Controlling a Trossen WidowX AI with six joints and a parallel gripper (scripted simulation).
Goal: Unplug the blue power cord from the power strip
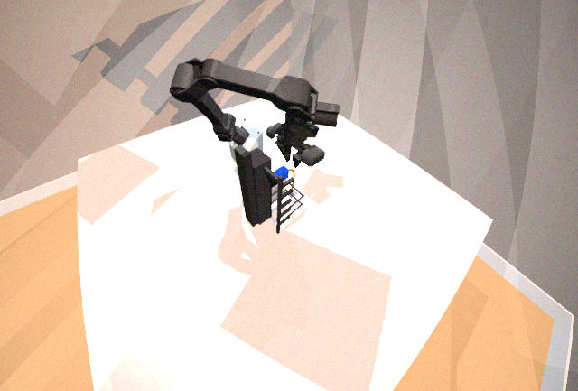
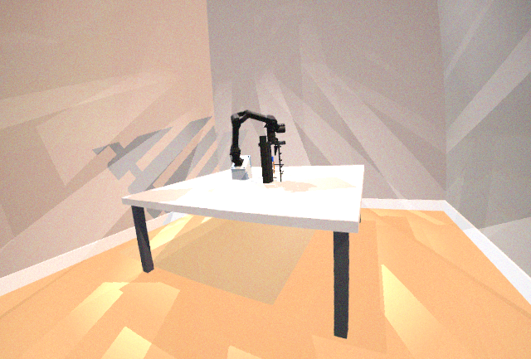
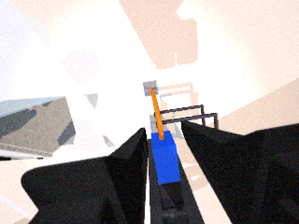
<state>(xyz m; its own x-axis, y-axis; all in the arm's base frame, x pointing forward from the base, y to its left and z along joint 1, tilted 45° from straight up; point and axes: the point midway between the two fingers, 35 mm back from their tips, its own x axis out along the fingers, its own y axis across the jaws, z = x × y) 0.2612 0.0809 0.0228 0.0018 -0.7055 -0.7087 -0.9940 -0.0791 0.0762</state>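
Now: gripper tip 60 mm to the left of the blue plug, 10 mm short of it and 10 mm above it.
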